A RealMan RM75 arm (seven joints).
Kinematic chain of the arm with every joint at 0, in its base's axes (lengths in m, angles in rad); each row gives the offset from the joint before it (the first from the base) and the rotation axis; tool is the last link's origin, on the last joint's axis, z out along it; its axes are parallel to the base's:
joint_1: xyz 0 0 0.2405 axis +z
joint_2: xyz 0 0 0 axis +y
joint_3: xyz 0 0 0.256 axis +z
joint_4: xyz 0 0 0 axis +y
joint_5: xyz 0 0 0.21 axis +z
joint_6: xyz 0 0 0 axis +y
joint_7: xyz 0 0 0.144 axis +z
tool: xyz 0 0 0
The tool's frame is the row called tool.
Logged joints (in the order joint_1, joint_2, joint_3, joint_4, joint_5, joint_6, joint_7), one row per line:
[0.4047, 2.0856, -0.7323, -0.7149, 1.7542, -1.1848, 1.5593]
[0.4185, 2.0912, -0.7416, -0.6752, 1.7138, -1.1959, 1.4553]
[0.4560, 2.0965, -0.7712, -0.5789, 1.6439, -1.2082, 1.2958]
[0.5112, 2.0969, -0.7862, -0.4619, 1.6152, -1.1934, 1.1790]
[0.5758, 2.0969, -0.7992, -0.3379, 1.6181, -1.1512, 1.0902]
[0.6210, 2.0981, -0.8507, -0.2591, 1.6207, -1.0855, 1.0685]
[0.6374, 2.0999, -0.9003, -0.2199, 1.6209, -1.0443, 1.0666]
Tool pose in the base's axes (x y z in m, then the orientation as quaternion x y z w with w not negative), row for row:
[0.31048, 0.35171, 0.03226, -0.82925, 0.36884, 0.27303, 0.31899]
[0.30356, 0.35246, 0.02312, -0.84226, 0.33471, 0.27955, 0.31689]
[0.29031, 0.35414, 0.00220, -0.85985, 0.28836, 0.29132, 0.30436]
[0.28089, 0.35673, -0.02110, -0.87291, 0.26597, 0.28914, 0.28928]
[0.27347, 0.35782, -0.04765, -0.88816, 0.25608, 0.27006, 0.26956]
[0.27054, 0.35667, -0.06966, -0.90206, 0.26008, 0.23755, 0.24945]
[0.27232, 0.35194, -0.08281, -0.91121, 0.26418, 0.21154, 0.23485]
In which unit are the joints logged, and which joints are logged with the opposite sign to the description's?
The joints are logged in radians. Opposite sign: joint_5.
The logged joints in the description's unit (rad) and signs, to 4 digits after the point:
[0.4047, 2.0856, -0.7323, -0.7149, -1.7542, -1.1848, 1.5593]
[0.4185, 2.0912, -0.7416, -0.6752, -1.7138, -1.1959, 1.4553]
[0.4560, 2.0965, -0.7712, -0.5789, -1.6439, -1.2082, 1.2958]
[0.5112, 2.0969, -0.7862, -0.4619, -1.6152, -1.1934, 1.1790]
[0.5758, 2.0969, -0.7992, -0.3379, -1.6181, -1.1512, 1.0902]
[0.6210, 2.0981, -0.8507, -0.2591, -1.6207, -1.0855, 1.0685]
[0.6374, 2.0999, -0.9003, -0.2199, -1.6209, -1.0443, 1.0666]

